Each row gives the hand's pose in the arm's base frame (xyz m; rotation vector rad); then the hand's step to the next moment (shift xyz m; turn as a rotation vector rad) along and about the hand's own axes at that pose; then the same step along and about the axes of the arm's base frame.
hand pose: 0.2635 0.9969 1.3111 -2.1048 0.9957 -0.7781
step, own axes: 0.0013 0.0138 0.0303 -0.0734 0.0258 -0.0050
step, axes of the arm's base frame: 0.0173 0.0018 -0.0284 -0.0533 0.0460 -0.0334
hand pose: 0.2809 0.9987 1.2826 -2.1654 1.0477 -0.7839
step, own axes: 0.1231 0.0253 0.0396 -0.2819 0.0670 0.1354
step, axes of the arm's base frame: 0.0799 -0.1039 -0.0137 -0.0785 0.2328 -0.2047
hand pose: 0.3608 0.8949 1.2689 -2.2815 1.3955 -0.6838
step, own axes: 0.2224 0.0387 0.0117 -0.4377 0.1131 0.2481
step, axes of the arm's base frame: 0.0657 -0.2157 0.0153 -0.1063 0.3601 -0.3535
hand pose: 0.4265 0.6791 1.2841 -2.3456 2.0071 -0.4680
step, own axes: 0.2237 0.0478 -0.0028 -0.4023 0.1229 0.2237
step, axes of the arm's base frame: -0.0179 -0.2245 0.0404 -0.1170 0.3285 -0.3247
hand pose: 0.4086 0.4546 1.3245 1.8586 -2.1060 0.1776
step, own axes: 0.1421 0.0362 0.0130 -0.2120 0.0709 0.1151
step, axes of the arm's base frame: -0.0515 -0.1326 0.0378 -0.0672 0.1748 -0.1678
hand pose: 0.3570 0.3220 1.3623 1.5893 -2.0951 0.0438
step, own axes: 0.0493 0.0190 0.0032 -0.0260 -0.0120 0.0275
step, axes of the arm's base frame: -0.0278 -0.0390 0.0225 0.0056 0.0106 -0.0378
